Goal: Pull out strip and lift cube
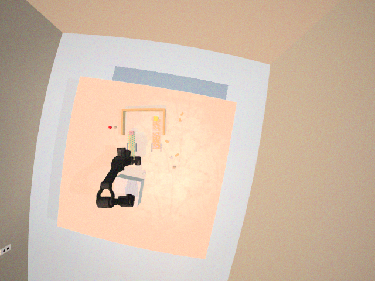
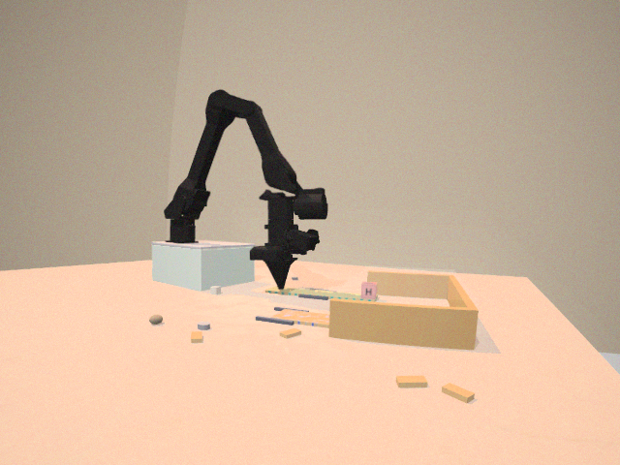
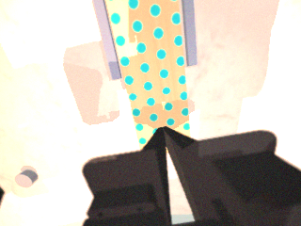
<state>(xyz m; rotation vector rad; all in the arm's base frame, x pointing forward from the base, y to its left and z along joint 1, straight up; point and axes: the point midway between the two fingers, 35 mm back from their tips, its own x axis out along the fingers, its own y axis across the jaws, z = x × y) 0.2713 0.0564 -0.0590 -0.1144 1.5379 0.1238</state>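
The cyan-dotted strip is 90 mm ahead of my gripper tip and 10 mm to the left of it. Also, from my gripper tip: red object (210 mm to the left, 210 mm ahead, 10 mm above).
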